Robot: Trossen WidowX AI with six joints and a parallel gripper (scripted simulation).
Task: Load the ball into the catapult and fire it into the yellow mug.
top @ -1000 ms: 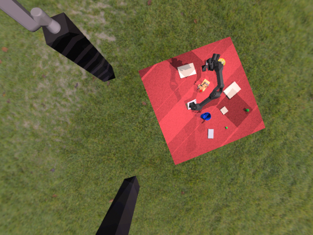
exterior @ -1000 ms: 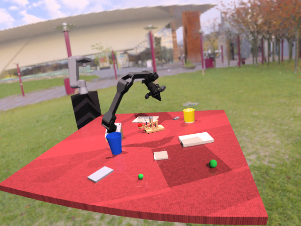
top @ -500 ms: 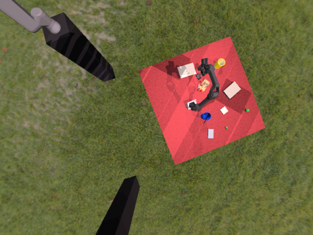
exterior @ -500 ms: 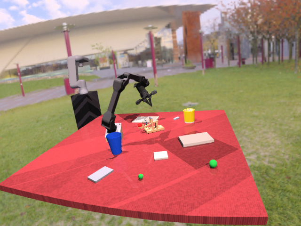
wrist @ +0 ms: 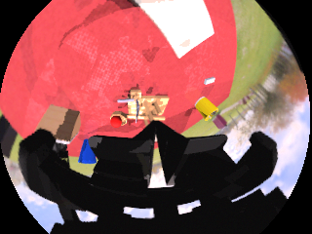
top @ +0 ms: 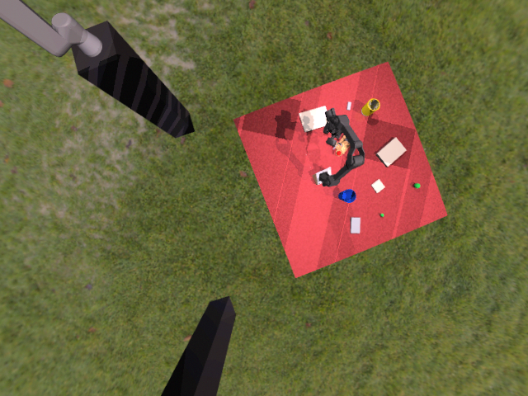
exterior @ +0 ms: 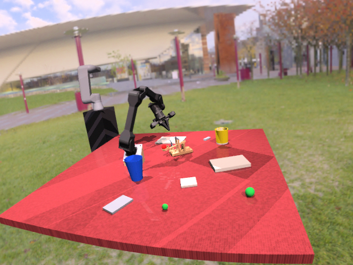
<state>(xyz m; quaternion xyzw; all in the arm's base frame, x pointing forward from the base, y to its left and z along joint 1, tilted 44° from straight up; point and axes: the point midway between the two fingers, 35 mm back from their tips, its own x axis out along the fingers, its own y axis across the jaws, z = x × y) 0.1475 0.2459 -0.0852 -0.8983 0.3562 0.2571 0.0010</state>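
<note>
Now: the red ball 1 cm behind my gripper tip, 11 cm to the right of it and 8 cm below it. From my gripper tip the other things lie so: catapult 4 cm ahead, 6 cm to the right, 9 cm below; small grey block 21 cm ahead, 22 cm to the left, 13 cm below; yellow mug 33 cm ahead, 14 cm to the left, 11 cm below.
</note>
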